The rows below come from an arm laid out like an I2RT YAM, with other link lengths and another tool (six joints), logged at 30 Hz.
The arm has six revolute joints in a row. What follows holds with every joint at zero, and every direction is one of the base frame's.
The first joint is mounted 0.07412 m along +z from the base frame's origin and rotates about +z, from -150 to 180 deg.
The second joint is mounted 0.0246 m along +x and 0.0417 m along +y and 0.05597 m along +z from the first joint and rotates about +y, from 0 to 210 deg.
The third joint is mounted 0.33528 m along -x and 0.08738 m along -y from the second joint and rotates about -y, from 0 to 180 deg.
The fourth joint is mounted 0.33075 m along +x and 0.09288 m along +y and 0.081 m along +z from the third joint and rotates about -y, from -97 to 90 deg.
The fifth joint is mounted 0.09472 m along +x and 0.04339 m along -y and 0.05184 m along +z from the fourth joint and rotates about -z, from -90 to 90 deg.
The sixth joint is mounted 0.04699 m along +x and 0.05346 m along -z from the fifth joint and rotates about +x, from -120 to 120 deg.
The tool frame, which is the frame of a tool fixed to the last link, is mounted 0.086 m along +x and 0.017 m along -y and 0.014 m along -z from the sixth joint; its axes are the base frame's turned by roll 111.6, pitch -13.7 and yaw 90 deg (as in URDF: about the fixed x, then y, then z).
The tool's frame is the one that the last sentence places.
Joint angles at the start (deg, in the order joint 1, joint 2, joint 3, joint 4, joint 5, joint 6): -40.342 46.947 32.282 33.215 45.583 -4.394
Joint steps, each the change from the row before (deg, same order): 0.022 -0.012 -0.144 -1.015 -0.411 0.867; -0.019 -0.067 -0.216 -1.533 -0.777 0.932; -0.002 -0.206 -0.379 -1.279 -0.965 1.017; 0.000 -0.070 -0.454 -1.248 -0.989 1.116; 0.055 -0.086 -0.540 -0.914 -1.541 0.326; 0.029 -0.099 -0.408 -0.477 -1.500 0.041; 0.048 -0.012 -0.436 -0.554 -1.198 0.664; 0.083 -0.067 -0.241 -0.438 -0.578 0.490; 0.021 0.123 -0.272 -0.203 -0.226 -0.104; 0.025 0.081 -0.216 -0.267 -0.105 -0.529; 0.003 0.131 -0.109 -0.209 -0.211 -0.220; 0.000 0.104 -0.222 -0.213 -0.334 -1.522; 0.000 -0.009 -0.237 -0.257 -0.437 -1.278; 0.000 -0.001 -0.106 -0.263 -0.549 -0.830; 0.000 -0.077 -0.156 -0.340 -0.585 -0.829; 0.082 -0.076 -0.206 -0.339 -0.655 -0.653
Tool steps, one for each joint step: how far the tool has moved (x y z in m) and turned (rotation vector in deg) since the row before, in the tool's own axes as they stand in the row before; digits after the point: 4 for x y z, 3 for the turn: 0.0000 -0.0045 0.0013 0.872 0.289 -0.055; -0.0001 -0.0063 0.0019 1.310 0.395 -0.432; -0.0001 -0.0064 0.0014 1.218 0.685 -0.261; -0.0002 -0.0078 0.0022 1.383 0.655 -0.255; 0.0011 -0.0076 0.0021 1.371 1.009 -1.018; 0.0017 -0.0051 0.0014 0.946 1.079 -0.924; 0.0011 -0.0061 0.0019 1.045 0.973 -0.323; 0.0006 -0.0036 0.0008 0.641 0.525 -0.074; -0.0004 -0.0036 0.0014 0.523 -0.062 -0.476; -0.0006 -0.0029 0.0010 0.469 -0.307 -0.812; 0.0000 -0.0022 0.0011 0.399 -0.068 -0.501; -0.0003 -0.0027 0.0011 0.496 -0.468 -1.800; -0.0001 -0.0025 0.0008 0.471 -0.253 -1.585; 0.0006 -0.0016 0.0006 0.394 0.065 -1.151; 0.0005 -0.0020 0.0005 0.436 0.087 -1.187; 0.0011 -0.0026 0.0005 0.501 0.282 -1.096
